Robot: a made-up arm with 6 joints.
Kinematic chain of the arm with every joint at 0, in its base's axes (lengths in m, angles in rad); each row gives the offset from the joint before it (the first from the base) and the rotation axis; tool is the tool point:
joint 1: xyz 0 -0.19 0.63 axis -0.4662 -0.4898 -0.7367
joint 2: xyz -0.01 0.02 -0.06 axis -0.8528 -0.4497 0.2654
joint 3: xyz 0.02 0 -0.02 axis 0.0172 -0.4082 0.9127
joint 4: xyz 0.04 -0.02 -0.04 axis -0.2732 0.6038 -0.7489
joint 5: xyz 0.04 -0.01 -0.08 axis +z
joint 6: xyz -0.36 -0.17 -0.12 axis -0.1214 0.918 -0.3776
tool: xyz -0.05 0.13 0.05
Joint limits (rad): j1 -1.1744..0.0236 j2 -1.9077..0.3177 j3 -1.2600..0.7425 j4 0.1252..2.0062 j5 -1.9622..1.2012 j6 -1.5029..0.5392
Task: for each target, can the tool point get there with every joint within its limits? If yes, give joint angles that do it. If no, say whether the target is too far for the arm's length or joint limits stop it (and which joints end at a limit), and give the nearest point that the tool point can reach.
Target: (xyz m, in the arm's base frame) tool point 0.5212 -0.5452 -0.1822
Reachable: no: too far | nearest point 0.2857 -0.4191 0.1225 | short by 0.405 m
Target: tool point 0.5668 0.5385 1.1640
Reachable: no: too far | nearest point 0.3132 0.2348 0.8647 | short by 0.496 m
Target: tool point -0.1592 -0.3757 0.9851
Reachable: yes | joints -0.5450 -1.1201 -0.6999 0.8980 0.7753 -1.2842
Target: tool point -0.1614 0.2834 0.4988
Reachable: yes | joints -0.6670 -0.5784 0.0475 1.0770 -1.4875 -0.0019
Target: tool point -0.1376 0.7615 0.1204
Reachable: no: too far | nearest point -0.0919 0.3824 0.3065 | short by 0.425 m
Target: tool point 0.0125 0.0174 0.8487
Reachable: yes | joints -0.5882 -0.8806 -0.4660 1.2028 -0.1178 0.2708
